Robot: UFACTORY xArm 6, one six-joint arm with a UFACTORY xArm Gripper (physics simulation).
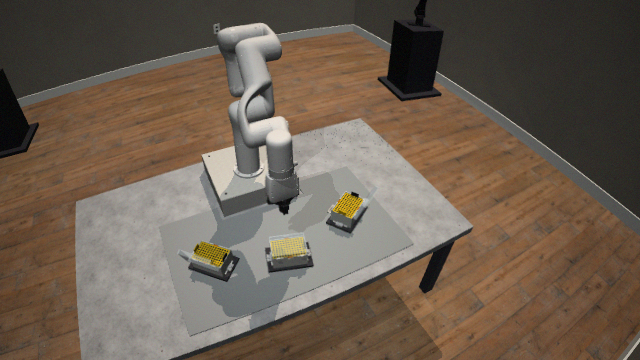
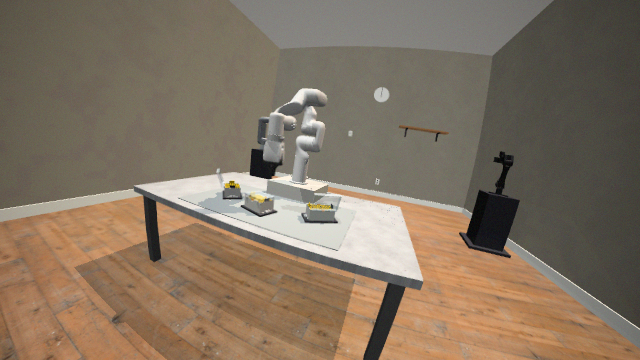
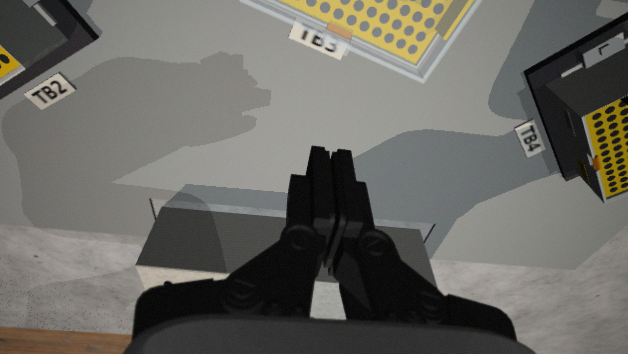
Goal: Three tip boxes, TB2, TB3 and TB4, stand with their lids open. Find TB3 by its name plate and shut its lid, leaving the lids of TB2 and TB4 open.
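Frame: origin at the arm's base, x ahead, y left, z up, level; metres.
Seen in the pictures: gripper, fingertip midpoint: (image 1: 284, 211) (image 2: 271, 176) (image 3: 324, 173); arm's base, link origin: (image 1: 248, 168) (image 2: 298, 182).
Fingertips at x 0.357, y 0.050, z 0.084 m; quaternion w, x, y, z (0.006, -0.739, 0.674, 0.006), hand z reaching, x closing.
Pixels of each thing's top centre, then the offset from my fingertips to it. Level surfaces: height alone.
- Box TB3, top centre: (image 1: 287, 241) (image 2: 261, 194) dx +0.054, dy -0.009, dz -0.088 m
- Box TB2, top centre: (image 1: 345, 202) (image 2: 320, 205) dx -0.063, dy +0.255, dz -0.099 m
- Box TB4, top centre: (image 1: 209, 251) dx +0.013, dy -0.273, dz -0.091 m
- grey mat, surface height: dz -0.165 m
- table, surface height: dz -0.168 m
Box TB3 (image 1: 289, 257) (image 2: 259, 205) (image 3: 390, 25) stands between the other two. Its clear lid (image 1: 287, 236) (image 3: 422, 78) lies over the yellow tips; whether it is fully seated I cannot tell. Its name plate (image 3: 320, 44) is partly behind the lid rim. Box TB2 (image 1: 348, 205) (image 2: 320, 215) (image 3: 30, 30) has its lid (image 1: 371, 196) standing open, with its plate (image 3: 50, 91) readable. Box TB4 (image 1: 212, 253) (image 2: 232, 191) (image 3: 614, 145) also has its lid (image 1: 184, 255) (image 2: 220, 177) open; its plate (image 3: 529, 138) is readable. My gripper (image 1: 284, 210) (image 3: 324, 173) is shut, empty, above the mat on the base side of TB3.
The boxes stand on a grey mat (image 1: 200, 320) on the table (image 1: 115, 300) (image 2: 385, 240). The robot's base block (image 1: 245, 202) (image 2: 297, 190) is behind the gripper. Black pedestals (image 1: 415, 60) (image 2: 492, 220) stand on the floor away from the table.
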